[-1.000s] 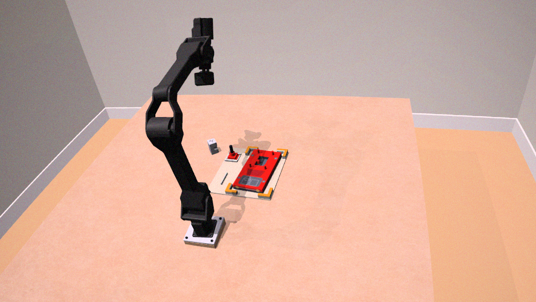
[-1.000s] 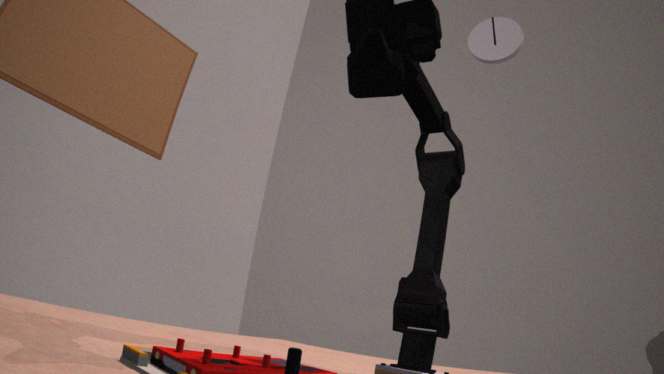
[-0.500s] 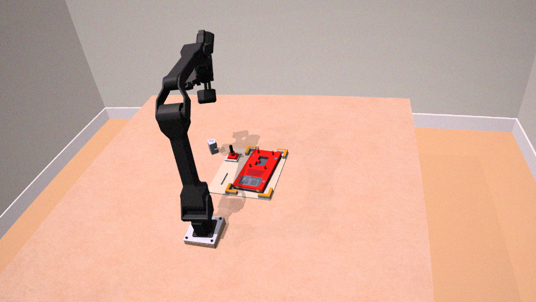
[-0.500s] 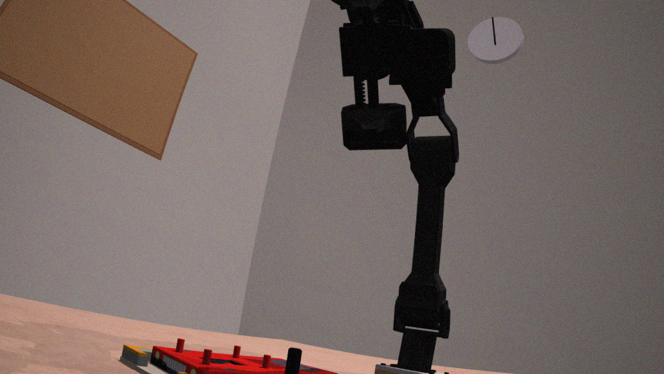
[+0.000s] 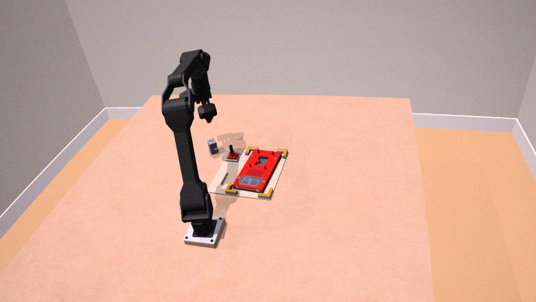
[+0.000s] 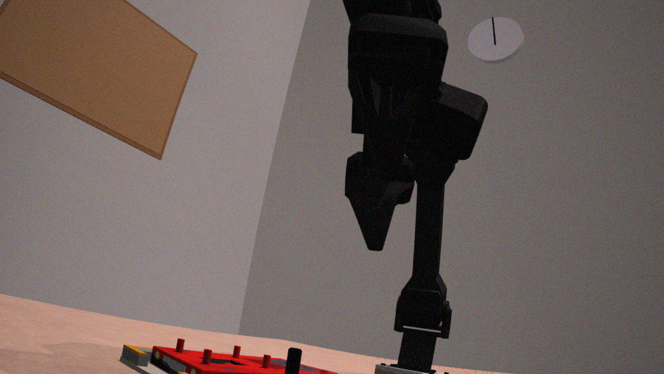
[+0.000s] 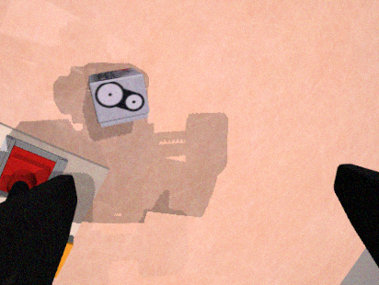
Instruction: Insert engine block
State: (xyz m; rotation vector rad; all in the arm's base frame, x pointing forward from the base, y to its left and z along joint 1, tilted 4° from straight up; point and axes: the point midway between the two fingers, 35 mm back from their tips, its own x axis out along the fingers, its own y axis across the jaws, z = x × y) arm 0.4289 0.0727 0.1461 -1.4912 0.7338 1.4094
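Now: gripper tip 130 mm above the grey engine block, 20 mm past it and 10 mm to the left of it. Also, from my gripper tip: black upright peg (120 mm below, 90 mm to the right, 60 mm behind).
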